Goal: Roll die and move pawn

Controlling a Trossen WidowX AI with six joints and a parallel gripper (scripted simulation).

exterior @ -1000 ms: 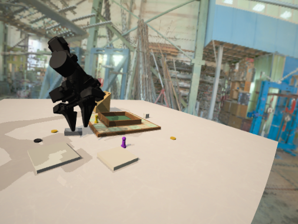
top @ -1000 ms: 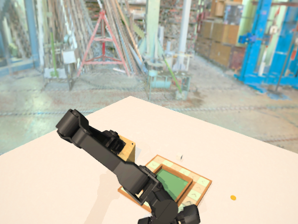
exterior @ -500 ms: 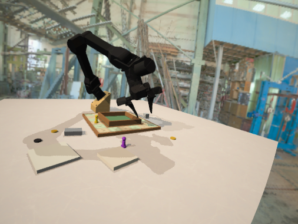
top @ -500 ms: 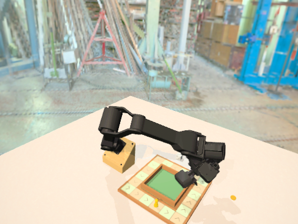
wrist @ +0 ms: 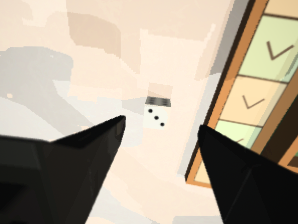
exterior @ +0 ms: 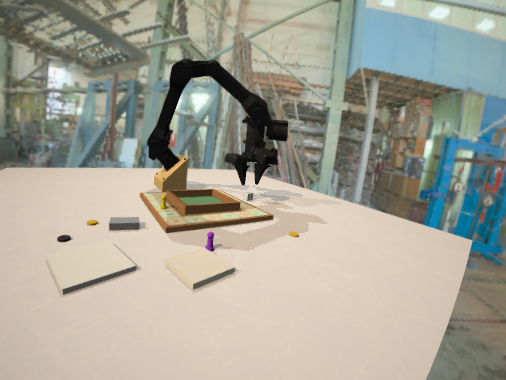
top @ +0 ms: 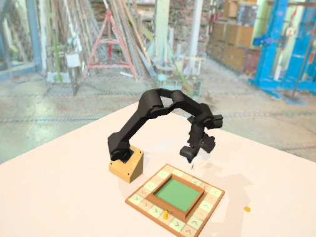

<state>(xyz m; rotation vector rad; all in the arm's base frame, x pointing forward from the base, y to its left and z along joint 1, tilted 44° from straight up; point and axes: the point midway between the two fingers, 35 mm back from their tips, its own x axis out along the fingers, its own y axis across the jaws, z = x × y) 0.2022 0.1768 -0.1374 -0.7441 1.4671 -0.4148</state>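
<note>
Now: the white die 1 cm behind my gripper tip and 4 cm below it. Also, from my gripper tip: yellow pawn (10 cm ahead, 30 cm to the right, 3 cm below); green tray floor (6 cm ahead, 19 cm to the right, 5 cm below); purple pawn (31 cm ahead, 25 cm to the right, 4 cm below).
</note>
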